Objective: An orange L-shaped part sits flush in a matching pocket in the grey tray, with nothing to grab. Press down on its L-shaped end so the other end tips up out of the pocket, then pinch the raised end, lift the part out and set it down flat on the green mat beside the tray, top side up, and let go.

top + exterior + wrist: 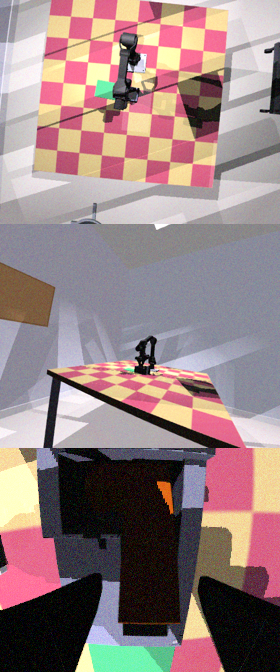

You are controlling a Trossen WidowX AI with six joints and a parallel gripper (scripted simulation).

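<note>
Now: gripper tip 20 mm past the orange L-shaped part, 30 mm to the right of it and 30 mm above it. The rest, counted from my gripper tip: green mat 150 mm to the right, 90 mm below.
</note>
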